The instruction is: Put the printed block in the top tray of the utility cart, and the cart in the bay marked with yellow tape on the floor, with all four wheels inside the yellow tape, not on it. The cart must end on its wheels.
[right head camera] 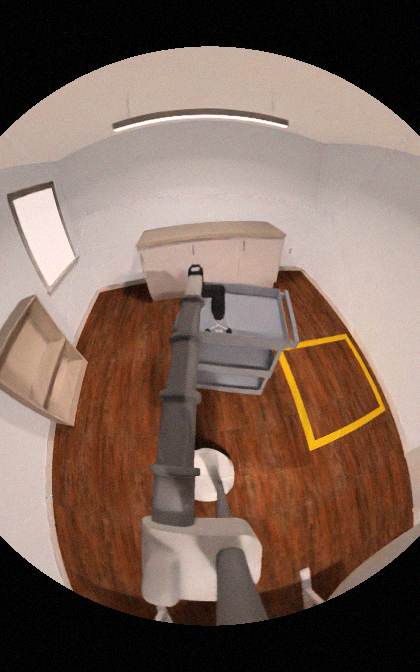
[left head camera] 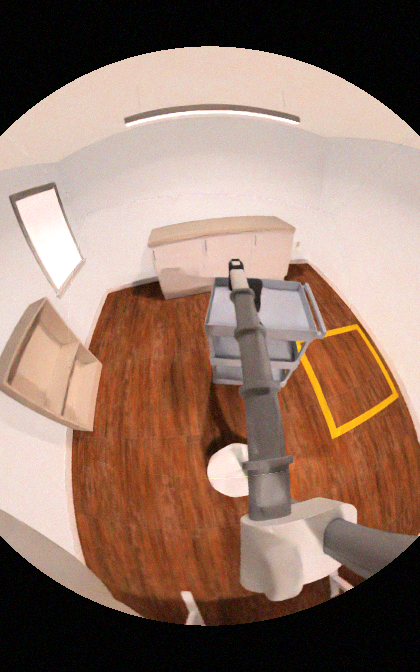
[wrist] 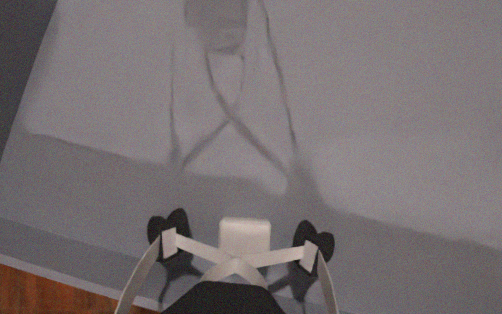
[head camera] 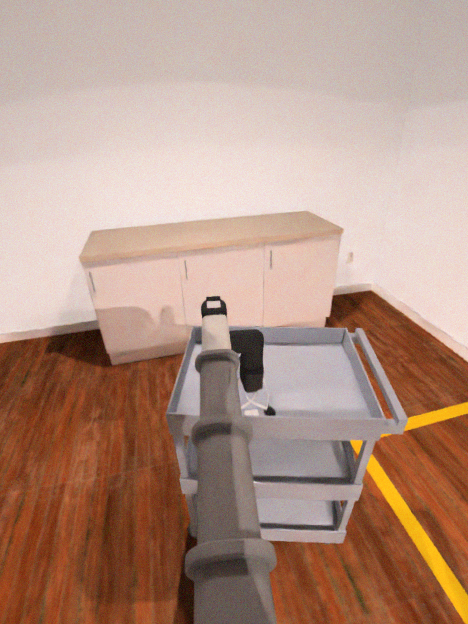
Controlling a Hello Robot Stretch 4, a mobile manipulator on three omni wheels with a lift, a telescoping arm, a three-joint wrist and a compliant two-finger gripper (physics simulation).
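The utility cart point(head camera: 312, 428) point(left head camera: 291, 334) point(right head camera: 240, 342) stands upright, left of the bay marked with yellow tape point(head camera: 404, 514) point(left head camera: 317, 385) point(right head camera: 296, 395). Its wheels cannot be made out. The small white printed block point(head camera: 250, 412) point(right head camera: 218, 329) point(wrist: 245, 232) is in the top tray near its front wall. My gripper point(head camera: 253, 409) point(right head camera: 218, 331) point(wrist: 241, 231) is low over the tray, open, with its dark fingertips apart on either side of the block and a gap on each side. The arm hides the block and fingers in the left head view.
A low cabinet point(head camera: 221, 282) point(left head camera: 225, 260) point(right head camera: 215, 262) stands behind the cart by the wall. An open shelf unit point(left head camera: 93, 400) point(right head camera: 79, 395) is at the left wall. A round white shape point(left head camera: 227, 470) point(right head camera: 212, 475) is below the arm. The cart's push handle point(head camera: 380, 378) is on its right side.
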